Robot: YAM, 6 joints.
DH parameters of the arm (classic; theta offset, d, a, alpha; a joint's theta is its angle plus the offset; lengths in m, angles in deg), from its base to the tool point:
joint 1: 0 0.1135 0.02 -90
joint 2: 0 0 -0.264 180
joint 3: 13.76 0 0.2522 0
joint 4: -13.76 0 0.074 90
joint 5: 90 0 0 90
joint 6: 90 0.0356 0 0
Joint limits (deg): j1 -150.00..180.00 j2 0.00..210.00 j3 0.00..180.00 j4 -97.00..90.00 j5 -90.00..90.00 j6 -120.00..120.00
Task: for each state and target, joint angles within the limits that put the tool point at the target. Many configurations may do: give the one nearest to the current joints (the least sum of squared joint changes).
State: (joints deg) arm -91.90 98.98 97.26 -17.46 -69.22 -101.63
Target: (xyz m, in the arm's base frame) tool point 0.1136 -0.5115 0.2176
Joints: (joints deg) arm -80.97 132.55 109.13 -8.95 -63.64 -101.63
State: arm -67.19 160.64 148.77 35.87 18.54 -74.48
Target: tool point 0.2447 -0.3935 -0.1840
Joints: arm -56.60 177.27 100.42 24.35 20.31 -74.48
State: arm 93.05 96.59 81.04 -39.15 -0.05 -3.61
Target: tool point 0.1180 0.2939 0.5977
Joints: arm 68.39 94.53 127.50 -13.03 2.33 -3.61
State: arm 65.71 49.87 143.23 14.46 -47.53 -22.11
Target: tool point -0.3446 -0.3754 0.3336
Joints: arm 50.95 0.40 128.82 7.41 -61.06 -22.11
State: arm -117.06 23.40 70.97 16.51 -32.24 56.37
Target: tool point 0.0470 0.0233 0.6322
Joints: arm -130.58 44.52 98.59 21.99 -35.24 56.37
